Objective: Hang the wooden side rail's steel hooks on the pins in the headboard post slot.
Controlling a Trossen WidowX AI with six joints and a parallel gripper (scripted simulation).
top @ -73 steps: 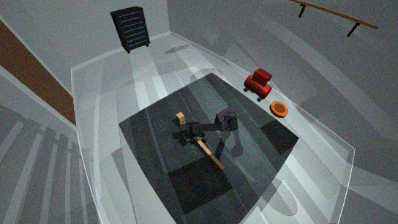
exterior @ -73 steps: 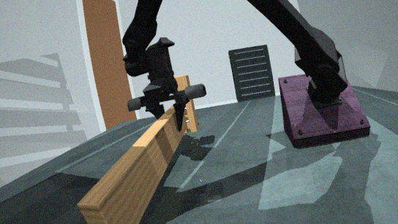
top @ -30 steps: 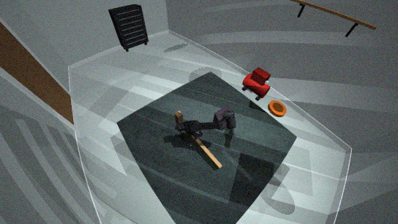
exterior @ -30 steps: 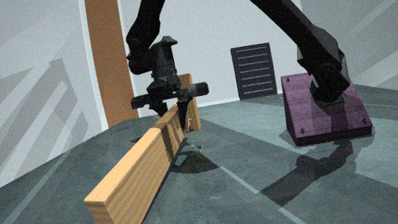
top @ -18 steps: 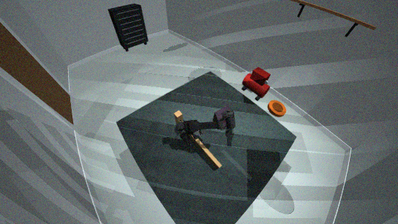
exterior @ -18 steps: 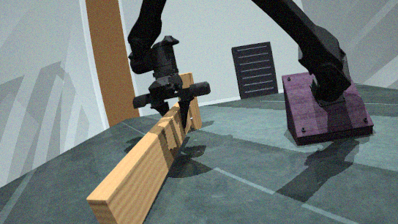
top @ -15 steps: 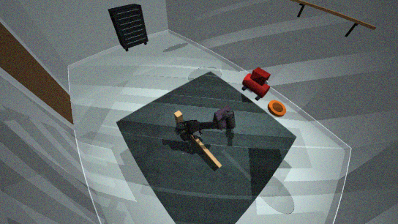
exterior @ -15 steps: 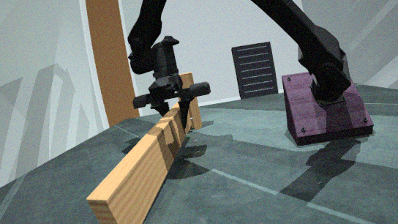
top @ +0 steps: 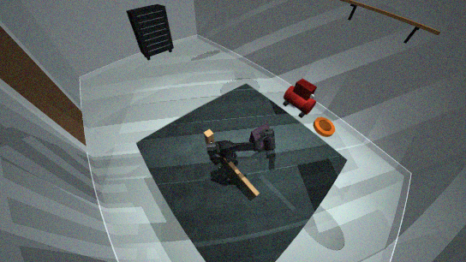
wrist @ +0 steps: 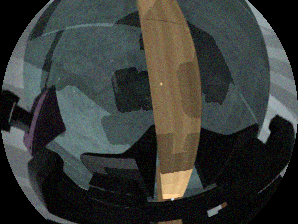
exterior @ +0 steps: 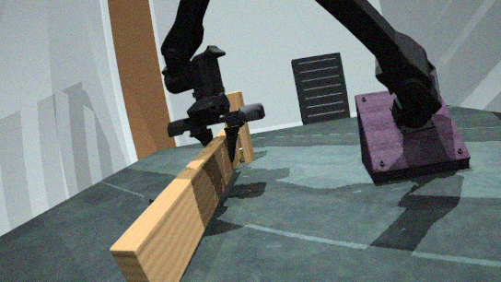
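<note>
The headboard post is 17 cm to the right of my gripper tip and 4 cm above it.
</note>
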